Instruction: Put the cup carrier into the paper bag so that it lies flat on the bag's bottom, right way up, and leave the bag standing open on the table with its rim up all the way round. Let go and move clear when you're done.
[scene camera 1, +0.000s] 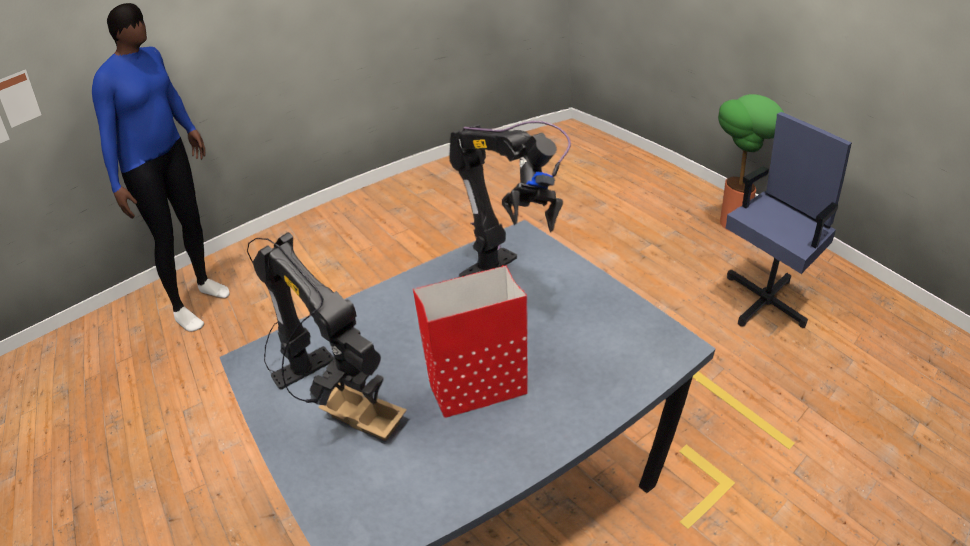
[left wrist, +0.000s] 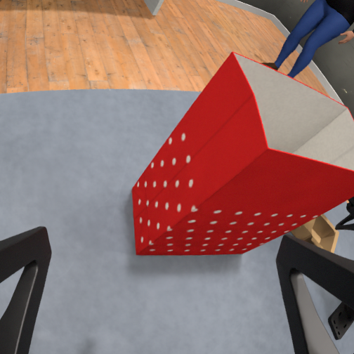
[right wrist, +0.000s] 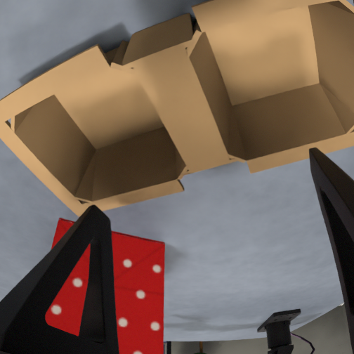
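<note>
The tan two-well cup carrier (scene camera 1: 364, 415) (left wrist: 327, 234) (right wrist: 172, 102) lies on the table with its wells facing up, left of the bag in scene camera 1. The red paper bag (scene camera 1: 478, 352) (left wrist: 210, 195) (right wrist: 141, 280), with white dots, stands upright and open, its rim up. Its inner bottom is hidden. My right gripper (scene camera 1: 347, 393) (right wrist: 197, 188) is open, low over the carrier's rear long side; in the right wrist view the fingertips show near that edge, and the carrier is not gripped. My left gripper (scene camera 1: 532, 225) (left wrist: 164, 247) is open and empty, raised high behind the bag.
The grey-blue table (scene camera 1: 597, 379) (left wrist: 65, 150) bears both arm bases. The left arm's base (scene camera 1: 488, 263) (right wrist: 279, 320) stands behind the bag; the right arm's base (scene camera 1: 302, 368) is at the table's left. A person (scene camera 1: 139, 101) stands beyond the table, and an office chair (scene camera 1: 811, 162) stands on the right.
</note>
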